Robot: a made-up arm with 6 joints. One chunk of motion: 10 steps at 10 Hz.
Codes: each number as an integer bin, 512 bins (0 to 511) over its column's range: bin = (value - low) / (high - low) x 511, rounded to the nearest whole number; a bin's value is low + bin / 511 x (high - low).
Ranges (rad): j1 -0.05..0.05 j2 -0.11..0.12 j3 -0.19..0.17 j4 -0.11..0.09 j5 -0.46..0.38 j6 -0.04..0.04
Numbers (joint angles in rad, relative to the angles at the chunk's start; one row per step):
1: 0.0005 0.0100 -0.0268 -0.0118 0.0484 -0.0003
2: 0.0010 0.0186 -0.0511 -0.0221 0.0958 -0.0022
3: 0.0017 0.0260 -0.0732 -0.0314 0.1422 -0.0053
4: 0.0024 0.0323 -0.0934 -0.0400 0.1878 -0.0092
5: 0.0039 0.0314 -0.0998 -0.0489 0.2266 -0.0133
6: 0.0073 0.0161 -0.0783 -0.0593 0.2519 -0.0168
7: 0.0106 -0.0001 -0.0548 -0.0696 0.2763 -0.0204
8: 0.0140 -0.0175 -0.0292 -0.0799 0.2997 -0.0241
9: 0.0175 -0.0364 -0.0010 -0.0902 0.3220 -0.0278
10: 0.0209 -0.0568 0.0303 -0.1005 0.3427 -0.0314
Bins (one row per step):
1: 258 267 232 251 309 254
2: 261 286 197 225 338 241
3: 264 302 166 201 366 222
4: 268 316 137 179 394 197
5: 275 314 128 156 418 171
6: 293 280 159 130 433 148
7: 310 244 192 103 448 125
8: 327 206 228 77 462 102
9: 345 164 268 51 476 78
10: 362 118 313 24 488 55

